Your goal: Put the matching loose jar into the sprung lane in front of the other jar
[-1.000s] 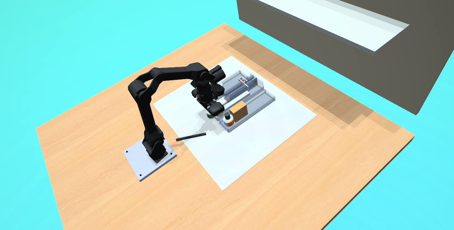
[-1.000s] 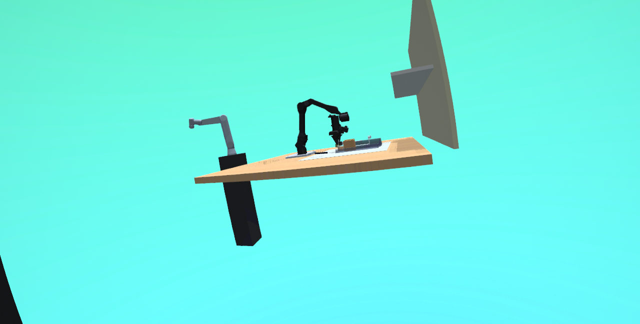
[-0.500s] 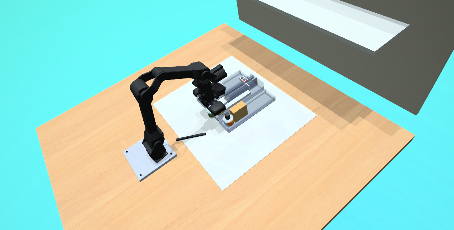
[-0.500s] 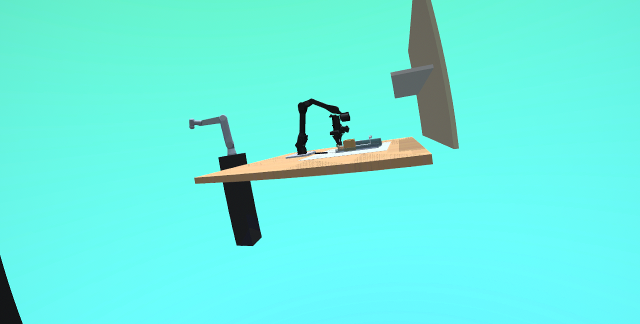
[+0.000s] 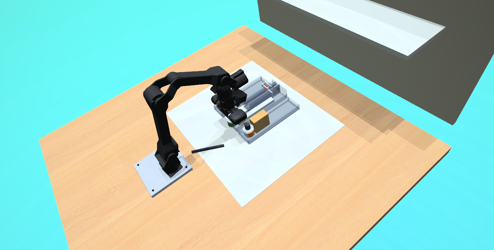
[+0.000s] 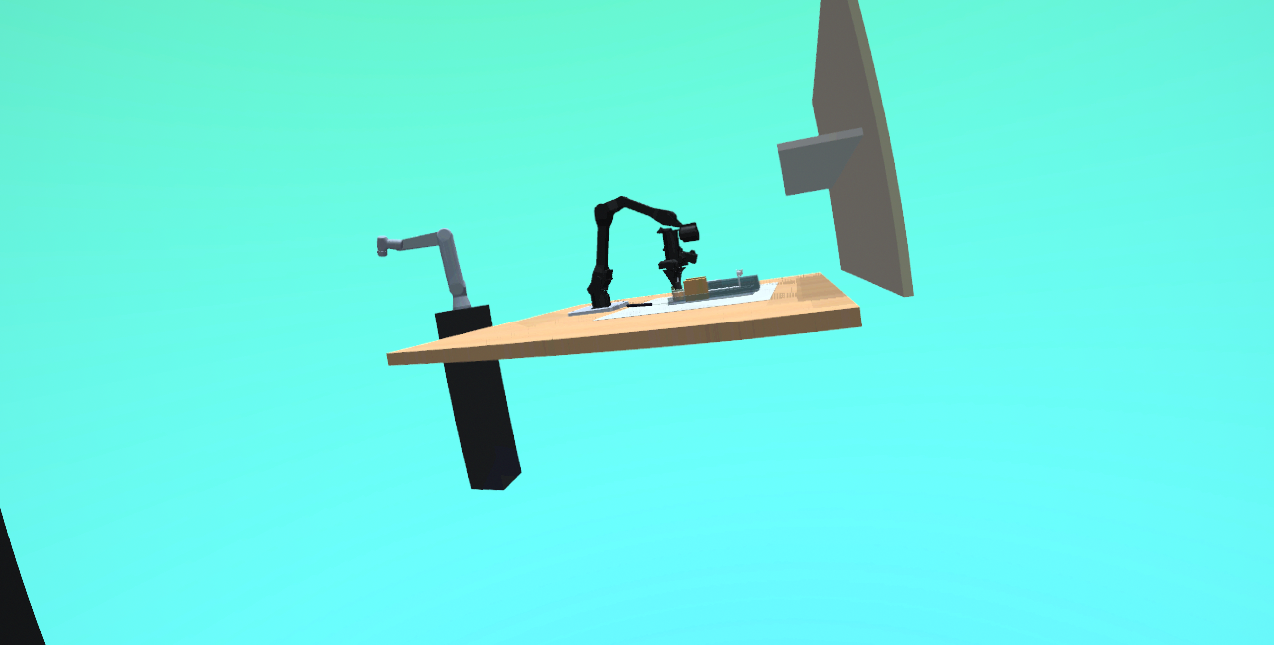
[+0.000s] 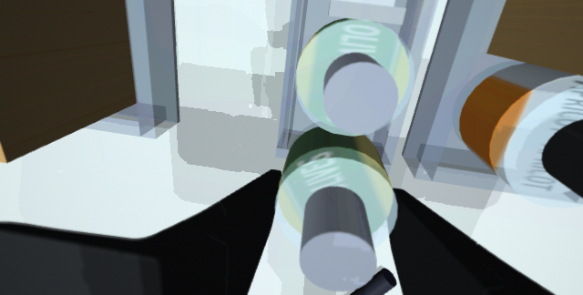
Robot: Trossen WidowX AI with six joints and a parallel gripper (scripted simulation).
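Now: the apricot jar 2 cm ahead of my gripper tip, 8 cm to the right of it and 1 cm below it. The rest, counted from my gripper tip: black rod: 15 cm behind, 1 cm to the left, 4 cm below; then shelf: 52 cm ahead, 8 cm to the right, 32 cm above; then pale pusher plate: 15 cm ahead, 1 cm to the left.
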